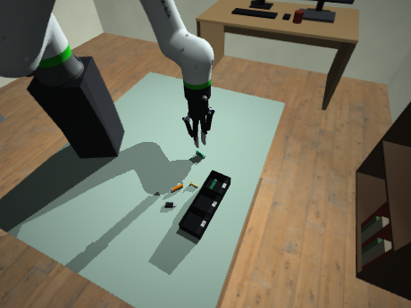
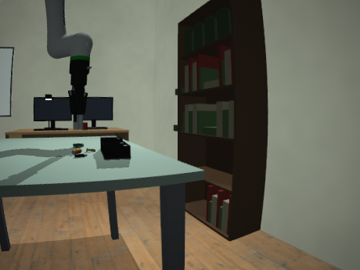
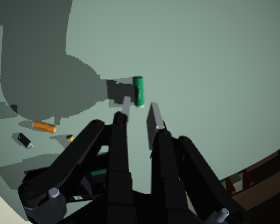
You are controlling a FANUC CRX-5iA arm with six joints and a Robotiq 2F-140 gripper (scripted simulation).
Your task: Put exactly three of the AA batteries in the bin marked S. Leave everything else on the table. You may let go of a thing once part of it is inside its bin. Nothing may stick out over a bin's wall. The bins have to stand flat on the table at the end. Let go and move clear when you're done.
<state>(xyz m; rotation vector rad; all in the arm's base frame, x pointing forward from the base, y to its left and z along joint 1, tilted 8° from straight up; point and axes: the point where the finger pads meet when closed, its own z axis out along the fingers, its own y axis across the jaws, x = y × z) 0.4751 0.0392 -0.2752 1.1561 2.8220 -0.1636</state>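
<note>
Now: hand 160 mm to the left of the small yellow piece, 100 mm above it and 10 mm short of it. The rest, counted from my hand: orange battery 190 mm to the right, 100 mm below, 40 mm behind; small dark piece 270 mm to the right, 100 mm below, 40 mm behind.
</note>
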